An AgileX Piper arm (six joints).
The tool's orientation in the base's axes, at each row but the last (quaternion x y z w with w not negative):
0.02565 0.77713 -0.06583 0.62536
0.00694 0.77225 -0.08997 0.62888
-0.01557 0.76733 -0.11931 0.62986
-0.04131 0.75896 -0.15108 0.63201
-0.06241 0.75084 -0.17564 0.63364
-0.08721 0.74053 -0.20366 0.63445
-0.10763 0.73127 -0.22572 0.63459
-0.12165 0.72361 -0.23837 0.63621
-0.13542 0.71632 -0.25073 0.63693
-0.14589 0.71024 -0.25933 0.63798
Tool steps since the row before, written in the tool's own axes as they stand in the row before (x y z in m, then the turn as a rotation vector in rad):
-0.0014 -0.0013 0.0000 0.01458 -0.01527 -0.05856
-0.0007 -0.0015 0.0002 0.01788 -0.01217 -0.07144
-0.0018 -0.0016 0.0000 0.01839 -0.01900 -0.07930
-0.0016 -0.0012 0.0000 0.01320 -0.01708 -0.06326
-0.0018 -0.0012 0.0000 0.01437 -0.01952 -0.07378
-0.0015 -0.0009 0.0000 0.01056 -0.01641 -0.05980
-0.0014 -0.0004 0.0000 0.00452 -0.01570 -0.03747
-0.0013 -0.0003 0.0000 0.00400 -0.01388 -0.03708
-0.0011 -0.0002 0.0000 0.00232 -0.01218 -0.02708
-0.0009 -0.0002 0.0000 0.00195 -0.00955 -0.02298
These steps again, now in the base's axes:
0.0001 -0.0012 0.0015 -0.06174 -0.00787 -0.00090
0.0002 -0.0014 0.0008 -0.07454 -0.00325 -0.00203
0.0002 -0.0012 0.0021 -0.08314 -0.00869 0.00027
0.0002 -0.0007 0.0019 -0.06628 -0.00839 0.00214
0.0002 -0.0005 0.0021 -0.07706 -0.00908 0.00332
0.0002 -0.0002 0.0017 -0.06234 -0.00747 0.00391
0.0002 0.0003 0.0014 -0.03940 -0.00849 0.00683
0.0002 0.0004 0.0013 -0.03870 -0.00676 0.00633
0.0001 0.0004 0.0010 -0.02843 -0.00634 0.00622
0.0001 0.0003 0.0009 -0.02402 -0.00472 0.00486

